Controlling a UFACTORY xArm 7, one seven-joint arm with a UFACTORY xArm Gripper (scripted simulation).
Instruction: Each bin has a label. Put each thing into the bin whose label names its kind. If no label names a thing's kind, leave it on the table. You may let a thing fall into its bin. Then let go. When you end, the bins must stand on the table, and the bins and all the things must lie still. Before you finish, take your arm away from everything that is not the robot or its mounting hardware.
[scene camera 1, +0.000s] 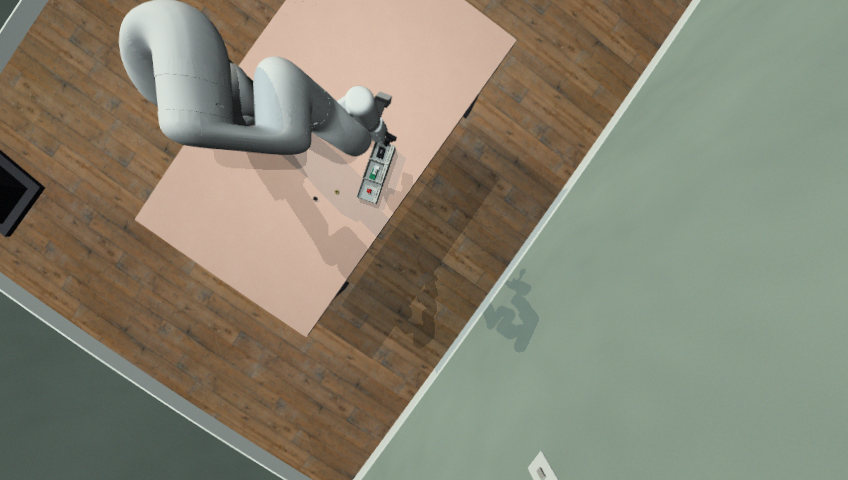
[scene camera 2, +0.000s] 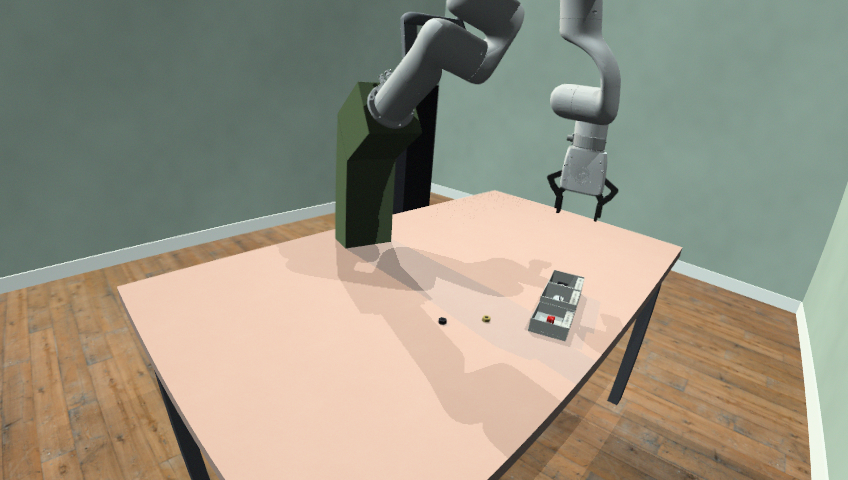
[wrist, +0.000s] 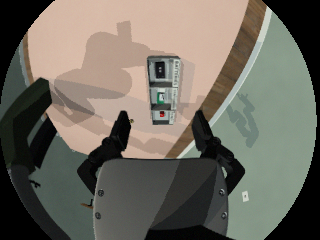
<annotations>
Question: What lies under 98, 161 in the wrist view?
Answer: My gripper.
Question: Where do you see my gripper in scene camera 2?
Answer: At 576, 216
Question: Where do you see a bin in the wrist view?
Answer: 172, 63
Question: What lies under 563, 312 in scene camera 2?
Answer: A bin.
</annotations>
